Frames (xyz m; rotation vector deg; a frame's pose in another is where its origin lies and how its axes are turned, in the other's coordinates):
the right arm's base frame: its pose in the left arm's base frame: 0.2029 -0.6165 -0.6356 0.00 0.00 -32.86
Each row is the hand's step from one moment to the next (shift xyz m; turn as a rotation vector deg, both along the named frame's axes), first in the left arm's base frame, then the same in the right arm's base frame.
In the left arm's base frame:
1: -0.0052 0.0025 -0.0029 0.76 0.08 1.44
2: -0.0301 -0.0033 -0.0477 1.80 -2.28 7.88
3: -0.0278 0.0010 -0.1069 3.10 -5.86 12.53
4: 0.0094 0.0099 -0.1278 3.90 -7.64 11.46
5: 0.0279 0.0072 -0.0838 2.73 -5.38 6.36
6: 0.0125 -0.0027 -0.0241 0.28 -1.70 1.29
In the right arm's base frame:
1: -0.0057 -0.0007 -0.0029 0.59 0.48 1.44
2: -0.0235 -0.0191 -0.0477 2.75 -0.94 7.88
3: -0.0239 -0.0142 -0.1069 5.78 -3.24 12.53
4: 0.0025 0.0134 -0.1278 7.42 -4.30 11.46
5: 0.0195 0.0212 -0.0838 5.21 -3.04 6.36
6: 0.0120 0.0045 -0.0241 1.16 -1.28 1.29

